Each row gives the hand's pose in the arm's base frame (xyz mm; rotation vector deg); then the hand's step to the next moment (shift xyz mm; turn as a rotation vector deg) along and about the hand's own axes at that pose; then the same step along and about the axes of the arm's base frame.
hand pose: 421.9 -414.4 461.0 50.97 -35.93 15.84
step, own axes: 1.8 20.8 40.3 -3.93 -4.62 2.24
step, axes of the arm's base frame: -24.2 -19.3 33.2 -1.80 -4.48 -4.30
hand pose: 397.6 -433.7 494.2 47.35 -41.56 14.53
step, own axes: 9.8 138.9 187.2 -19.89 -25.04 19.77
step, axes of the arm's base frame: -149.5 -47.7 172.6 -12.41 -30.04 -18.90
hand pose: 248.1 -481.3 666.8 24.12 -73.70 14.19
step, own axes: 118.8 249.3 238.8 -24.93 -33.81 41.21
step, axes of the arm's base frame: -278.0 113.5 207.7 -28.91 -46.99 -20.48
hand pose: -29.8 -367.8 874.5 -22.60 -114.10 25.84
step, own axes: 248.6 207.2 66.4 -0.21 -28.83 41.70
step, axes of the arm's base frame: -150.7 286.3 66.7 -39.66 -31.34 -3.88
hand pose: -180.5 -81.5 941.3 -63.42 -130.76 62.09
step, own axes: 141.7 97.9 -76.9 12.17 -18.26 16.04
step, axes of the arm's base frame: 8.0 186.5 -26.8 -26.35 -5.23 4.15
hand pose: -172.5 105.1 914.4 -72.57 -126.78 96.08
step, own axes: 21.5 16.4 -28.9 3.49 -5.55 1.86
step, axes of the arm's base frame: 10.1 36.8 -10.7 -6.30 0.56 2.53
